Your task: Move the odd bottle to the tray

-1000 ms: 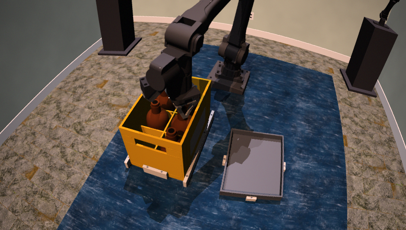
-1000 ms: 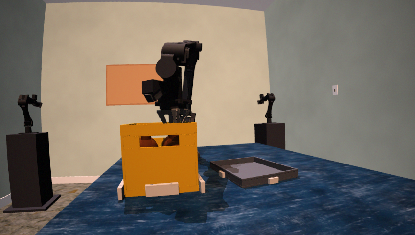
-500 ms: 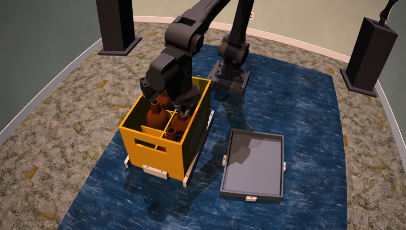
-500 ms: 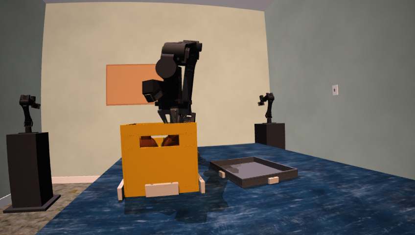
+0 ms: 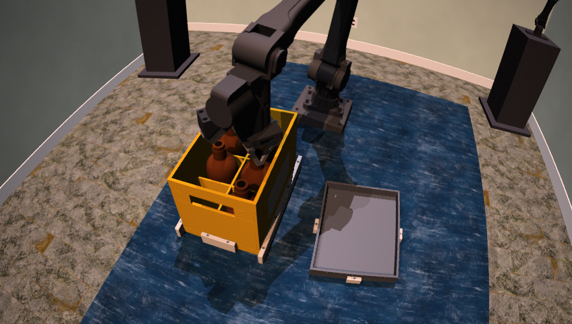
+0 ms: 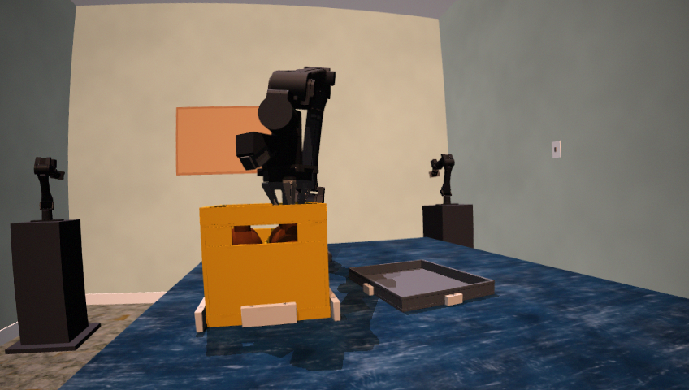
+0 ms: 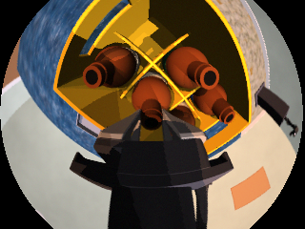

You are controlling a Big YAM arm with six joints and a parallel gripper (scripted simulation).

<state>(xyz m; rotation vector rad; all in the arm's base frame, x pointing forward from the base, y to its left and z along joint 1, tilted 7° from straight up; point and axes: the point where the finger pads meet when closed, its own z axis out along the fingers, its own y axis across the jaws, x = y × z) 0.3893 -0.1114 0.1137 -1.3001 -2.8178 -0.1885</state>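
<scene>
Now: hand 70 mm above the orange crate, 40 mm to the left of it and 10 mm past it. From my hand the other things lie so: dark grey tray 240 mm to the left, 140 mm below, 40 mm ahead.
</scene>
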